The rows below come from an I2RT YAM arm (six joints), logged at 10 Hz.
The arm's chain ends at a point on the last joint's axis. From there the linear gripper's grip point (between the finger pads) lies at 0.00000 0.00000 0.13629 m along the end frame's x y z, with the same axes.
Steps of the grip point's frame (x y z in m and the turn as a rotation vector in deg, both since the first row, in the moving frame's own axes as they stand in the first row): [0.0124, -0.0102, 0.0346, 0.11, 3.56, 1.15]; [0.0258, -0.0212, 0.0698, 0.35, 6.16, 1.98]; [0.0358, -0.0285, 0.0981, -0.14, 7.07, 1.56]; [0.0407, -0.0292, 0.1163, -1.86, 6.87, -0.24]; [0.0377, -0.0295, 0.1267, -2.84, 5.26, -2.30]
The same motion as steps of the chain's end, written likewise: [0.0039, -0.0100, 0.0349, 0.11, 3.56, 1.15]; [0.0112, -0.0206, 0.0706, 0.35, 6.16, 1.98]; [0.0190, -0.0291, 0.0991, -0.14, 7.07, 1.56]; [0.0244, -0.0336, 0.1174, -1.86, 6.87, -0.24]; [0.0251, -0.0360, 0.1274, -2.84, 5.26, -2.30]
